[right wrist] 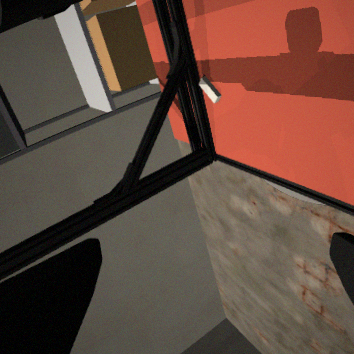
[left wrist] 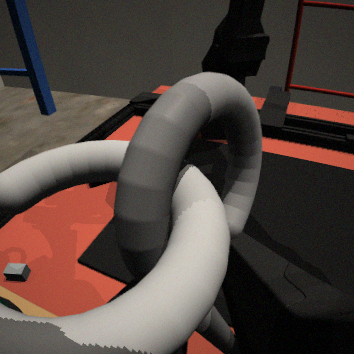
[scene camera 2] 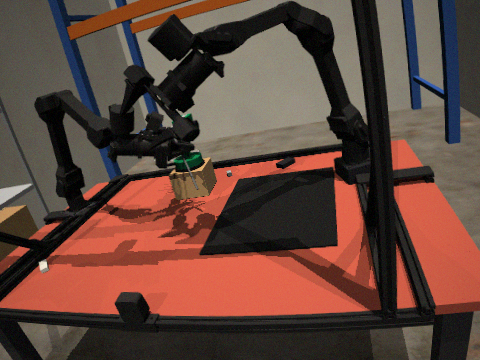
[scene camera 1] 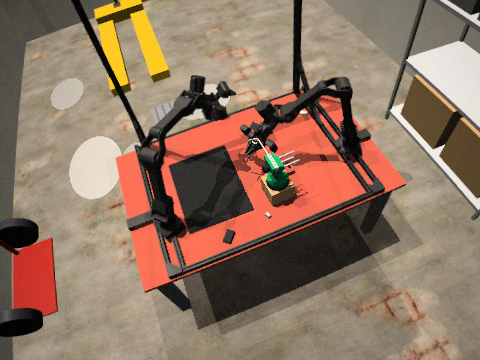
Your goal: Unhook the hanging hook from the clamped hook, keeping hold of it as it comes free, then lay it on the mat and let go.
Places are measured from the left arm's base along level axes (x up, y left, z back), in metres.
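Pixels of known places: left gripper, fingertip midpoint: (scene camera 2: 194, 147) (scene camera 1: 246, 154); right gripper, fingertip midpoint: (right wrist: 215, 247) (scene camera 2: 134, 132) (scene camera 1: 230, 100); left arm's base, origin of the base link: (scene camera 2: 78, 207) (scene camera 1: 350, 144); right arm's base, origin of the base link: (scene camera 2: 356, 159) (scene camera 1: 167, 222).
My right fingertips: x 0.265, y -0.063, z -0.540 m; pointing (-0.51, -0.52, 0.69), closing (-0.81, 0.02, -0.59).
For each thing: its top centre in the pictures, then the offset to it from my right fingertips. "pt": a spot on its surface instead. Level surfaces: height alone.
- light grey clamped hook, surface spot: (left wrist: 189, 263) pt dy +0.177, dx -0.053, dz +0.097 m
- green vise, middle of its top: (scene camera 1: 279, 157) dy +0.287, dx -0.049, dz +0.195 m
- wooden block, middle of its top: (scene camera 2: 190, 166) (scene camera 1: 277, 181) dy +0.293, dx -0.206, dz +0.183 m
- darker grey hanging hook, middle of its top: (left wrist: 332, 56) (scene camera 2: 178, 126) dy +0.181, dx -0.044, dz +0.062 m
- black mat, its level: dx -0.286 m
- small black block, middle of its top: (scene camera 2: 285, 160) (scene camera 1: 228, 235) dy +0.506, dx -0.277, dz -0.030 m
- small grey cube, middle of its top: (left wrist: 13, 267) (scene camera 2: 228, 171) (scene camera 1: 267, 214) dy +0.411, dx -0.277, dz +0.135 m
- red table, its level: dx -0.291 m
- white bar, middle of its top: (right wrist: 207, 90) (scene camera 2: 43, 264) (scene camera 1: 301, 111) dy -0.187, dx -0.280, dz +0.333 m
A light grey clamped hook (scene camera 1: 261, 143) (left wrist: 189, 263) sticks out of a green vise (scene camera 1: 276, 175) (scene camera 2: 188, 161) on a wooden block (scene camera 1: 278, 193) (scene camera 2: 203, 182). The darker grey hanging hook (scene camera 1: 248, 148) (scene camera 2: 193, 178) (left wrist: 158, 158) is looped through it; the two are interlocked in the left wrist view. My left gripper (scene camera 1: 253, 141) (scene camera 2: 181, 150) is shut on the hanging hook beside the vise. My right gripper (scene camera 1: 226, 89) (scene camera 2: 161, 107) (right wrist: 215, 247) is open and empty, raised over the table's back edge. The black mat (scene camera 1: 210, 189) (scene camera 2: 281, 211) (left wrist: 309, 197) lies flat, apart from the vise.
A small black block (scene camera 1: 228, 236) (scene camera 2: 286, 162) and a small grey cube (scene camera 1: 268, 214) (scene camera 2: 229, 173) (left wrist: 15, 272) lie on the red table (scene camera 1: 324, 178). A white bar (scene camera 1: 303, 113) (right wrist: 210, 90) lies by the frame. A black post (scene camera 1: 297, 46) (scene camera 2: 374, 143) rises at the table's edge.
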